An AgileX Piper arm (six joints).
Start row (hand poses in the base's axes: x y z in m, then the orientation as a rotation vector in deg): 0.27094, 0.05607, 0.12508, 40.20, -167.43, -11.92
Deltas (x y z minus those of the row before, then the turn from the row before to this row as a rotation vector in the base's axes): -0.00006, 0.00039, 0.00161, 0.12, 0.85, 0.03; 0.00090, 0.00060, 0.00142, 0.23, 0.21, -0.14; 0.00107, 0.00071, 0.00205, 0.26, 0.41, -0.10; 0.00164, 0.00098, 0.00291, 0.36, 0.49, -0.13; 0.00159, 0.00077, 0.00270, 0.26, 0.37, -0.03; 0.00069, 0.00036, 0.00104, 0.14, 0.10, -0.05; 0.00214, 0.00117, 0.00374, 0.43, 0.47, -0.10; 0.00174, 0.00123, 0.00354, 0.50, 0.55, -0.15; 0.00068, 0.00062, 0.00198, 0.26, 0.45, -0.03; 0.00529, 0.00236, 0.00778, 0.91, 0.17, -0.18; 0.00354, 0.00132, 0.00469, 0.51, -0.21, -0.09; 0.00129, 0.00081, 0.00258, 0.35, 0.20, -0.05; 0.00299, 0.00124, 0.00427, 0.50, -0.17, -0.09; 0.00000, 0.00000, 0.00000, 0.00, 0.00, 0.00; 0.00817, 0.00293, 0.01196, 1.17, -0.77, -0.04; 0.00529, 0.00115, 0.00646, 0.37, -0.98, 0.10; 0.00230, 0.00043, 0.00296, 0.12, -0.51, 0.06
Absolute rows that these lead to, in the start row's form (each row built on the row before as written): 0.27088, 0.05646, 0.12669, 40.00, -166.62, -12.34; 0.27178, 0.05706, 0.12811, 39.77, -166.50, -12.75; 0.27285, 0.05777, 0.13016, 39.54, -166.18, -13.26; 0.27449, 0.05875, 0.13307, 39.26, -165.80, -13.94; 0.27608, 0.05952, 0.13577, 39.14, -165.48, -14.42; 0.27677, 0.05988, 0.13681, 39.06, -165.42, -14.66; 0.27891, 0.06105, 0.14055, 38.84, -165.04, -15.43; 0.28065, 0.06228, 0.14409, 38.53, -164.61, -16.32; 0.28133, 0.06290, 0.14607, 38.38, -164.21, -16.82; 0.28662, 0.06526, 0.15385, 38.23, -164.16, -18.21; 0.29016, 0.06658, 0.15854, 38.27, -164.41, -18.91; 0.29145, 0.06739, 0.16112, 38.19, -164.25, -19.47; 0.29444, 0.06863, 0.16539, 38.21, -164.46, -20.17; 0.29444, 0.06863, 0.16539, 38.21, -164.46, -20.17; 0.30261, 0.07156, 0.17735, 38.64, -165.21, -21.71; 0.30790, 0.07271, 0.18381, 39.22, -166.09, -22.02; 0.31020, 0.07314, 0.18677, 39.52, -166.54, -22.07
